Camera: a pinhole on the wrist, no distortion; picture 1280 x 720 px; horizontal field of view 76.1 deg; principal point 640.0 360.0 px. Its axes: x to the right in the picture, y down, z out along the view. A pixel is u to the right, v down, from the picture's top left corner.
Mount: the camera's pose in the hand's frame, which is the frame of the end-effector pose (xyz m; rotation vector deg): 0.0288 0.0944 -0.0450 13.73 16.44 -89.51
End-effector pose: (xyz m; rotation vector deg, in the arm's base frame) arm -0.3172 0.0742 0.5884 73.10 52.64 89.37
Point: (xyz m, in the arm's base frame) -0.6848 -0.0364 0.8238
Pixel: behind the camera
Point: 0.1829 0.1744 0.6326
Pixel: 621.3 401.4
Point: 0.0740 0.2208 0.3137
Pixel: 1150.5 336.1
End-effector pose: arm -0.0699 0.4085 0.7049 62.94 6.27 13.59
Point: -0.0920 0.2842 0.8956
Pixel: 254.5 41.9
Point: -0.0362 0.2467 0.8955
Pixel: 352.7 239.6
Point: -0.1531 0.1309 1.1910
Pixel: outside the picture
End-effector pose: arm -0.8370 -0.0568 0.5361 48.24 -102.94 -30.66
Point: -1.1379 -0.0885 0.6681
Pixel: outside the picture
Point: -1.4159 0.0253 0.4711
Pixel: 220.4 325.8
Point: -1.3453 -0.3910 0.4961
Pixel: outside the picture
